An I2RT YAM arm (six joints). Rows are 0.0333 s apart.
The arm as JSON. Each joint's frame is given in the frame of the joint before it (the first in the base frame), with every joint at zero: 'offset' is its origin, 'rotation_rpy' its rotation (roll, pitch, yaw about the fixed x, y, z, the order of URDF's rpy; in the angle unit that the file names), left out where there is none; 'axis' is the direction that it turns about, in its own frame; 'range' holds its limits. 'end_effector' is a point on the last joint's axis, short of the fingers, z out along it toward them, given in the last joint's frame.
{
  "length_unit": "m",
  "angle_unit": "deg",
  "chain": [
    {
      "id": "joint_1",
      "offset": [
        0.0,
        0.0,
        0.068
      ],
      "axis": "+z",
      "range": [
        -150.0,
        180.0
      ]
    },
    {
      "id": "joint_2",
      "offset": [
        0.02,
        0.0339,
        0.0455
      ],
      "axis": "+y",
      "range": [
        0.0,
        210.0
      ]
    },
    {
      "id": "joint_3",
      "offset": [
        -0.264,
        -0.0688,
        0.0
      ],
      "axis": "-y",
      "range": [
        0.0,
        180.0
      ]
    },
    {
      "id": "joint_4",
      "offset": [
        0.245,
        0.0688,
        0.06
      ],
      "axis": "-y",
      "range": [
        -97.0,
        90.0
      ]
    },
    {
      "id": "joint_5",
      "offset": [
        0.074,
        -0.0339,
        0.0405
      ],
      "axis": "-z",
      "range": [
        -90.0,
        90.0
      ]
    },
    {
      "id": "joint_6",
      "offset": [
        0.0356,
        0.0,
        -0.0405
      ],
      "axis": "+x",
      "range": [
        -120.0,
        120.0
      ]
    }
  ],
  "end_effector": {
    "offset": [
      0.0,
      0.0,
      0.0
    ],
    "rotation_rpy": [
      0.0,
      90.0,
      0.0
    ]
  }
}
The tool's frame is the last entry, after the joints.
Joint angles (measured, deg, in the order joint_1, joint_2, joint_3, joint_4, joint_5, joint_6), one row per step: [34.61 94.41 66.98 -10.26 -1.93 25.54]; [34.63 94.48 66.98 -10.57 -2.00 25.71]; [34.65 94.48 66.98 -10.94 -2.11 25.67]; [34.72 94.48 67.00 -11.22 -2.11 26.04]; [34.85 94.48 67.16 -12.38 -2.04 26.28]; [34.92 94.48 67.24 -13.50 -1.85 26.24]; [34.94 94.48 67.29 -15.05 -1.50 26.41]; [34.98 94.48 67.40 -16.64 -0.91 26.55]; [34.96 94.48 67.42 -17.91 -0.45 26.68]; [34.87 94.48 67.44 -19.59 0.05 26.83]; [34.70 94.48 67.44 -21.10 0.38 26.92]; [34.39 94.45 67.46 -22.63 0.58 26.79]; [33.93 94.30 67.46 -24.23 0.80 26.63]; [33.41 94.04 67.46 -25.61 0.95 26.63]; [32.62 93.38 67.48 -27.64 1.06 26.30]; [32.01 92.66 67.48 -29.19 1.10 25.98]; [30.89 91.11 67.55 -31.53 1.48 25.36]
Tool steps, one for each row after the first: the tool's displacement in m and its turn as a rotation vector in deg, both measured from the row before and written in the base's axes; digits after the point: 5 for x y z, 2 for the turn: [-0.00026 0.00003 -0.00090 -0.07 0.42 -0.03]; [-0.00047 -0.00009 -0.00055 -0.18 0.32 0.13]; [-0.00050 0.00021 -0.00030 0.08 0.39 -0.16]; [-0.00131 0.00006 -0.00080 -0.46 0.91 -0.08]; [-0.00118 -0.00041 -0.00118 -0.72 0.76 -0.05]; [-0.00146 -0.00113 -0.00194 -0.95 1.17 -0.35]; [-0.00142 -0.00113 -0.00161 -1.10 1.04 -0.49]; [-0.00111 -0.00128 -0.00163 -0.90 0.89 -0.44]; [-0.00135 -0.00201 -0.00213 -1.16 1.22 -0.55]; [-0.00102 -0.00226 -0.00196 -1.01 1.14 -0.46]; [-0.00066 -0.00296 -0.00164 -1.03 1.09 -0.34]; [-0.00054 -0.00398 -0.00107 -1.04 1.05 -0.48]; [-0.00036 -0.00420 -0.00013 -0.72 0.87 -0.61]; [-0.00107 -0.00653 0.00156 -0.98 0.98 -0.59]; [-0.00137 -0.00524 0.00234 -0.63 0.59 -0.37]; [-0.00235 -0.00950 0.00645 -0.95 0.28 -0.83]
